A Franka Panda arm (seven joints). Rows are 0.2 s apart.
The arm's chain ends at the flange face. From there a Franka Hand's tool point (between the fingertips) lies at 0.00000 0.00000 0.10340 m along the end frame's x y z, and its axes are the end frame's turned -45 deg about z.
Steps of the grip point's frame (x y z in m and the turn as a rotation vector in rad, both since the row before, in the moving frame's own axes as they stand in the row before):
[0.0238 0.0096 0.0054 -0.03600 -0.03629 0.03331]
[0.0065 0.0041 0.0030 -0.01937 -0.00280 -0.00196]
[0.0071 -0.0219 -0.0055 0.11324 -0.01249 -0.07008]
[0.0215 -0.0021 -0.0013 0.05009 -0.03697 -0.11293]
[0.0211 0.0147 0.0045 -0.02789 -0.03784 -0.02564]
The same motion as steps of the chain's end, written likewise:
[0.0237 -0.0153 0.0055 -0.05112 -0.00021 0.03331]
[0.0063 -0.0033 0.0030 -0.01568 0.01172 -0.00196]
[-0.0010 -0.0135 -0.0048 0.07124 -0.08890 -0.07008]
[0.0201 -0.0161 -0.0011 0.00928 -0.06156 -0.11293]
[0.0260 -0.0093 0.0046 -0.04648 -0.00704 -0.02564]

